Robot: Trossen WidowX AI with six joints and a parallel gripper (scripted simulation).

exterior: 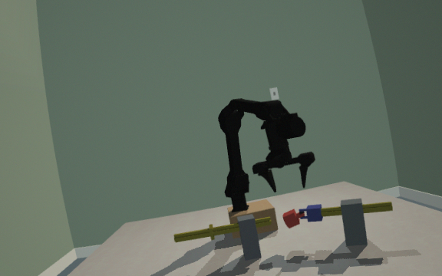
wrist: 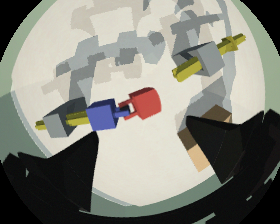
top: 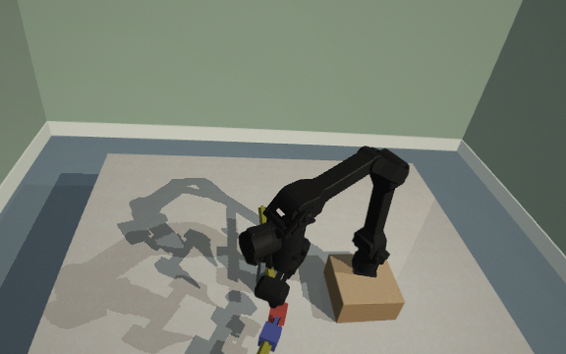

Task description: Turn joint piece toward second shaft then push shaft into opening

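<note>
Right now my gripper tip is 1 cm past the red square joint piece and 9 cm above it.
</note>
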